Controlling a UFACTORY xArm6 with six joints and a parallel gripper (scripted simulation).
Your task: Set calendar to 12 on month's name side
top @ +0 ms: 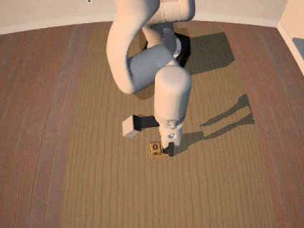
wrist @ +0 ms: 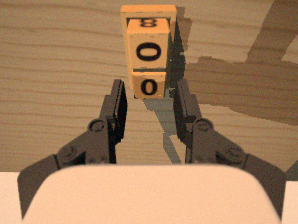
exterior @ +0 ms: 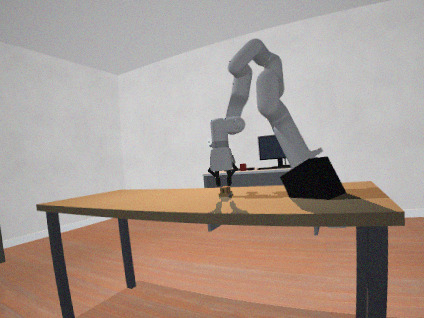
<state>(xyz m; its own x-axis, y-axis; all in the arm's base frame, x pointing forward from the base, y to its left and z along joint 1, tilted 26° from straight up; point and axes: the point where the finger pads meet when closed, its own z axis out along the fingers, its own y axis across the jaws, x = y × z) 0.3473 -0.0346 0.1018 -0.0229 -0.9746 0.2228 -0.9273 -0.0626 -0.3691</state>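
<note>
The number cube lies 40 mm below my hand. Round my hand: tray (20 mm to the right, 60 mm below).
</note>
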